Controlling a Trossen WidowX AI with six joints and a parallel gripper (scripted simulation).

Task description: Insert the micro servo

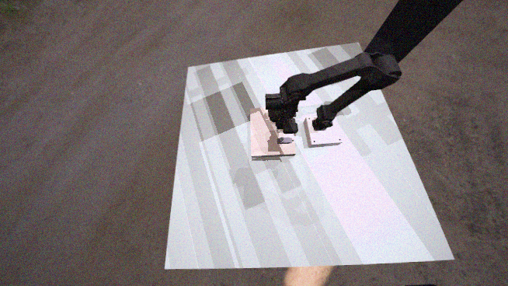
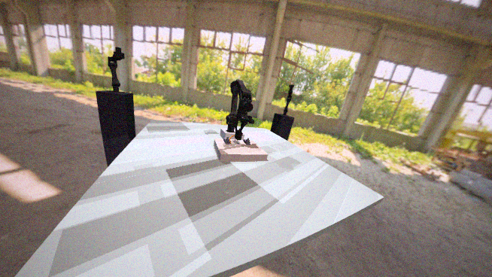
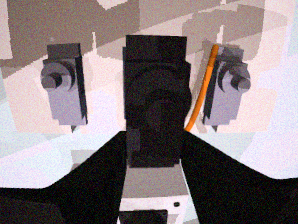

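My gripper tip is now 120 mm short of the deck and 100 mm above it.
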